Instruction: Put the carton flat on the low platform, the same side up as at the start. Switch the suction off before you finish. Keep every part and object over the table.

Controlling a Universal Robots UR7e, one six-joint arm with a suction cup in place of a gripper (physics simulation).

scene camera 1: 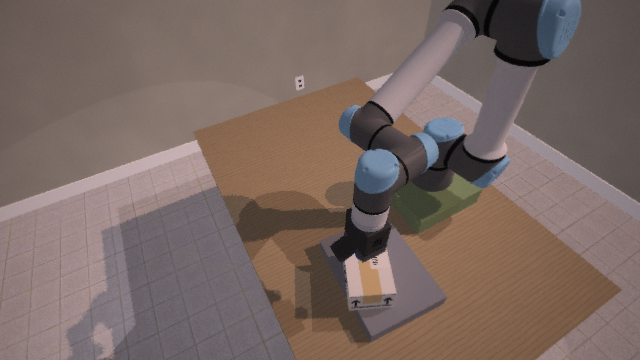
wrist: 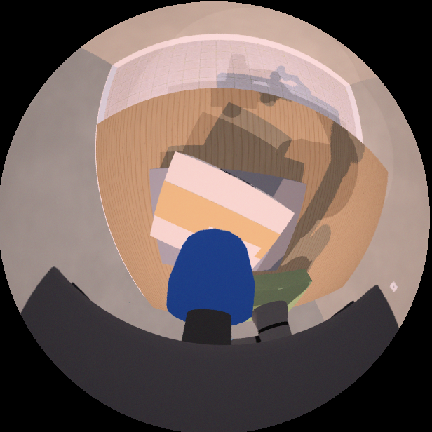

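Seen in the pictures: arm's base, origin of its link: [scene camera 1: 430,175].
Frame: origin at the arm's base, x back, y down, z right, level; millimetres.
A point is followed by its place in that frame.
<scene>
The white carton [scene camera 1: 356,282] @(z -242, x -468, y -62 mm) [wrist: 215,205] lies flat on the low grey platform [scene camera 1: 417,282] @(z -292, x -291, y 25 mm) [wrist: 294,192], tape strip on its top and the printed arrows on its side pointing up. It sits toward the platform's left edge in the scene view; whether its near left corner overhangs is unclear. My gripper's blue suction cup [scene camera 1: 359,256] @(z -219, x -440, y -147 mm) [wrist: 212,275] is off and stands above the carton's far end, apart from it. In the scene view the black gripper body mostly hides the cup. In the wrist view the cup covers part of the carton's top.
A green block [scene camera 1: 462,192] @(z -116, x 40, y -1 mm) [wrist: 285,287] stands behind the platform, by the arm's base. The wooden table [scene camera 1: 505,260] @(z -353, x 15, y 73 mm) [wrist: 125,200] extends around the platform; its left edge is fairly near the platform in the scene view. The arm reaches over the table from the right.
</scene>
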